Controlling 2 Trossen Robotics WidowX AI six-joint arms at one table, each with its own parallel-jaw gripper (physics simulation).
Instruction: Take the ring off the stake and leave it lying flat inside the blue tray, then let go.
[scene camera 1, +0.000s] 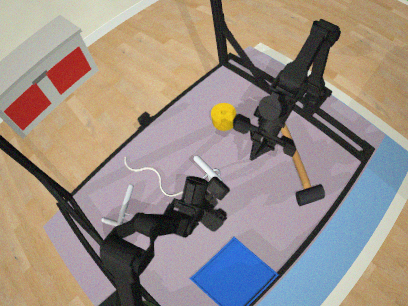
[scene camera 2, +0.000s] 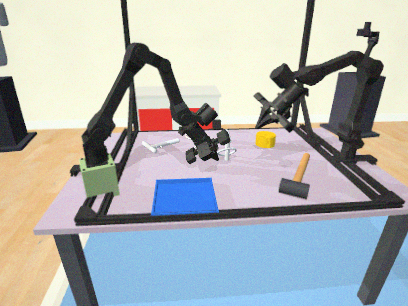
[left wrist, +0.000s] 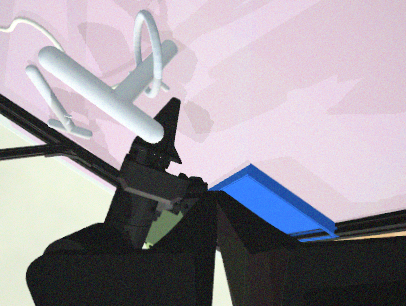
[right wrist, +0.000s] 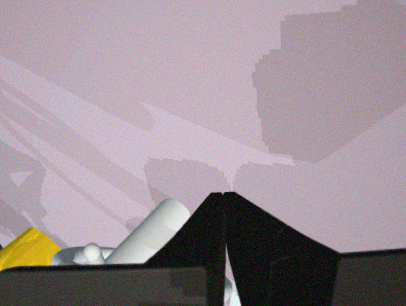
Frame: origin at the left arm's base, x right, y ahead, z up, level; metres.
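Where they show: left gripper, fingertip midpoint: (scene camera 1: 250, 159) (scene camera 2: 255, 128) (left wrist: 214, 199); right gripper, fingertip midpoint: (scene camera 1: 211, 198) (scene camera 2: 218, 159) (left wrist: 176, 98) (right wrist: 222, 204); left arm's base, link origin: (scene camera 1: 311, 102) (scene camera 2: 346, 157); right arm's base, link origin: (scene camera 2: 96, 161).
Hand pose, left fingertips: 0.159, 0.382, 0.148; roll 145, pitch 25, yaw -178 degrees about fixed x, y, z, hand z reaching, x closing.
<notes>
Things, the pixels of their top centre, and the offset from my left fingertips, as dx, dy, dz. "pt": a spot on its surface instead.
- white T-shaped stake, top centre: (left wrist: 96, 103) (scene camera 1: 207, 167) (scene camera 2: 227, 133) +0.126, +0.033, -0.056
- blue tray, top centre: (left wrist: 257, 218) (scene camera 1: 234, 277) (scene camera 2: 184, 193) -0.050, +0.324, -0.145
- yellow cylinder, top centre: (right wrist: 17, 291) (scene camera 1: 223, 112) (scene camera 2: 266, 134) +0.156, -0.215, -0.117
- hammer, top centre: (scene camera 1: 298, 155) (scene camera 2: 301, 164) -0.138, -0.117, -0.117
- white T-shaped piece, top centre: (left wrist: 47, 105) (scene camera 1: 121, 203) (scene camera 2: 163, 141) +0.391, +0.208, -0.147
- thin wavy cord, surface spot: (scene camera 1: 159, 175) pt +0.304, +0.061, -0.161
The white T-shaped stake (scene camera 1: 204, 166) (scene camera 2: 227, 155) (left wrist: 100, 95) (right wrist: 160, 225) stands near the table's middle. The pale ring (scene camera 1: 218, 171) (scene camera 2: 235, 151) (left wrist: 157, 62) (right wrist: 62, 256) is around its stem; in the right wrist view the right fingers partly hide both. My right gripper (scene camera 1: 220, 203) (scene camera 2: 215, 157) (left wrist: 176, 98) (right wrist: 222, 204) is shut and empty, close beside the stake. My left gripper (scene camera 1: 252, 157) (scene camera 2: 258, 126) (left wrist: 214, 199) is shut and empty, raised above the table at the right in both scene views. The blue tray (scene camera 1: 234, 272) (scene camera 2: 185, 197) (left wrist: 270, 197) lies near the table's edge, with nothing seen in it.
A yellow cylinder (scene camera 1: 223, 117) (scene camera 2: 265, 139) (right wrist: 31, 250) stands beyond the stake. A hammer (scene camera 1: 310, 195) (scene camera 2: 294, 188) lies at the right. Another white T-shaped piece (scene camera 1: 125, 205) (scene camera 2: 161, 145) (left wrist: 50, 97) and a thin wavy cord (scene camera 1: 159, 175) lie at the left.
</notes>
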